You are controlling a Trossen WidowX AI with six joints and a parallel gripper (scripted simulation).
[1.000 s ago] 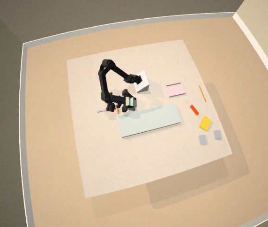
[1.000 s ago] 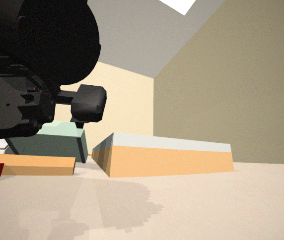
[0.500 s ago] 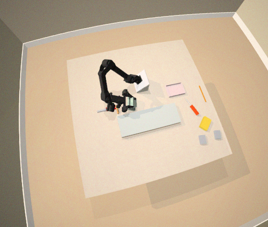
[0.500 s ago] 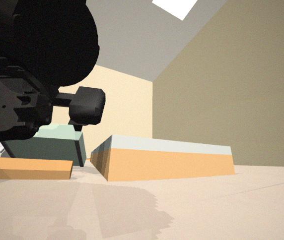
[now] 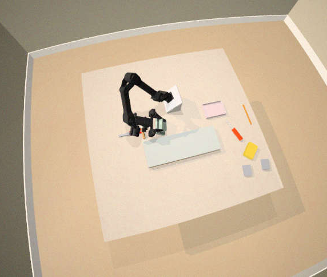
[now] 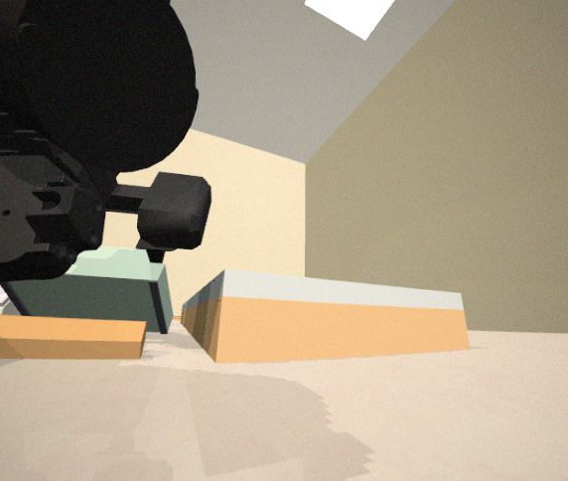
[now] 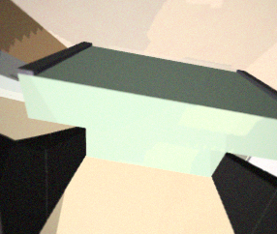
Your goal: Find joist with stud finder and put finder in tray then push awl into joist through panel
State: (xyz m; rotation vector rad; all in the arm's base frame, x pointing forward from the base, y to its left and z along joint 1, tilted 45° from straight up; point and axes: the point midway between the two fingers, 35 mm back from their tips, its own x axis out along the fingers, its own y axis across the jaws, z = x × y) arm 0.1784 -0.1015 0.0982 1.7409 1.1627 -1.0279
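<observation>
Right now my gripper tip is 1 cm past the stud finder and 1 cm above it. From my gripper tip the other things lie so: yellow block: 37 cm ahead, 55 cm to the left, 5 cm below; pink tray: 2 cm behind, 42 cm to the left, 5 cm below; thin orange stick: 10 cm ahead, 67 cm to the left, 6 cm below.
</observation>
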